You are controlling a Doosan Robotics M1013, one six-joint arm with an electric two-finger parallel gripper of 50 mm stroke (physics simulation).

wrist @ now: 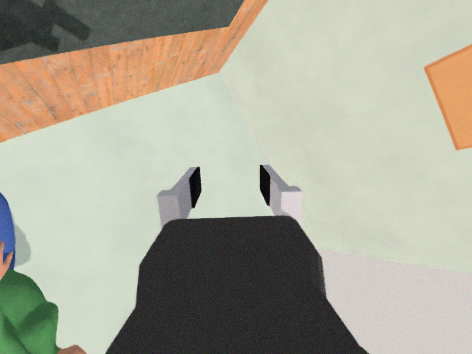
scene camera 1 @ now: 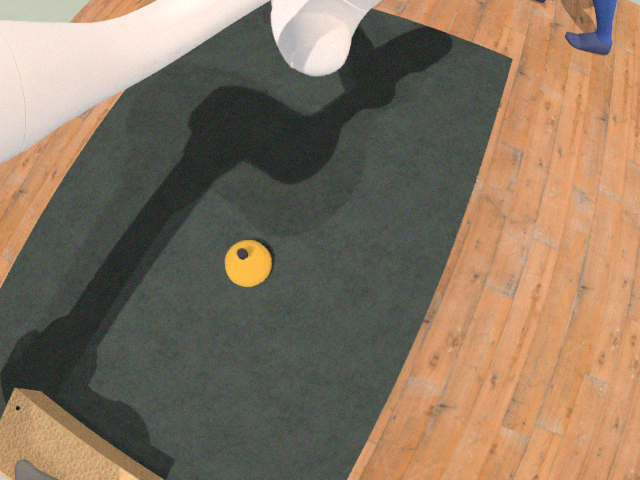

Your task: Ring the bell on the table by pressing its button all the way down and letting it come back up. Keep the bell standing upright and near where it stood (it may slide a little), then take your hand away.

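Frame: origin at the arm's base, x ahead, y right, z down, level; metres.
Where they show: gripper, between the fingertips: (wrist: 230,178).
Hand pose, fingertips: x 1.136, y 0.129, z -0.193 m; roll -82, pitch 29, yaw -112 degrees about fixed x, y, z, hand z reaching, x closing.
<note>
Each offset is from my fingertips to the centre of the thing. Level surfaces: height alone.
The yellow round bell @(dx -0.562, dy +0.086, dz +0.236 m) (scene camera 1: 248,266) with a small dark button @(dx -0.562, dy +0.086, dz +0.208 m) (scene camera 1: 242,253) on top stands upright on the dark green mat @(dz +0.269 m) (scene camera 1: 310,361), near the middle of the scene view. The button stands up from the dome. The bell does not show in the wrist view. My gripper (wrist: 230,178) is open, with a wide gap between its black finger pads and nothing between them. It is well away from the bell and points past the table's edge. The gripper's fingers do not show in the scene view; a white part of my arm (scene camera 1: 315,43) hangs over the mat's far end.
The mat lies on a wooden plank surface (scene camera 1: 542,232) (wrist: 125,75). A tan block (scene camera 1: 56,439) is at the lower left. A blue leg with a foot (scene camera 1: 591,43) is at the upper right. A figure in green (wrist: 25,305) and an orange panel (wrist: 452,100) show in the wrist view.
</note>
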